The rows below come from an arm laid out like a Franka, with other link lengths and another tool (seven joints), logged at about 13 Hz.
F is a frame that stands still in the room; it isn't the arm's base.
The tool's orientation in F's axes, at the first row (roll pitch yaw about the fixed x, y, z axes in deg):
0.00 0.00 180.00
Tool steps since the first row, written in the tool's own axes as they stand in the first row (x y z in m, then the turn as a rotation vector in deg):
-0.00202 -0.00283 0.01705 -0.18 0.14 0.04
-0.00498 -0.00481 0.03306 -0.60 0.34 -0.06
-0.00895 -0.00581 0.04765 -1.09 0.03 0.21
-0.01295 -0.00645 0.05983 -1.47 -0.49 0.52
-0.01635 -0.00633 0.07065 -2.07 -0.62 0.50
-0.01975 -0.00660 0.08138 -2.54 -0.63 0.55
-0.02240 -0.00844 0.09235 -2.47 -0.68 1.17
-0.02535 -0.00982 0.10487 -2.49 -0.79 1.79
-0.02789 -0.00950 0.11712 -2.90 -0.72 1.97
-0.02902 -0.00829 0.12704 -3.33 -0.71 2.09
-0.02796 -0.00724 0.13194 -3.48 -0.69 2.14
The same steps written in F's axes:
0.00202 0.00283 0.01705 0.18 -0.14 0.04
0.00498 0.00481 0.03306 0.60 -0.34 -0.06
0.00895 0.00581 0.04765 1.09 -0.03 0.21
0.01295 0.00645 0.05983 1.47 0.49 0.52
0.01635 0.00633 0.07065 2.07 0.62 0.50
0.01975 0.00660 0.08138 2.54 0.63 0.55
0.02240 0.00844 0.09235 2.47 0.68 1.17
0.02535 0.00982 0.10487 2.49 0.79 1.79
0.02789 0.00950 0.11712 2.90 0.72 1.97
0.02902 0.00829 0.12704 3.33 0.71 2.09
0.02796 0.00724 0.13194 3.48 0.69 2.14

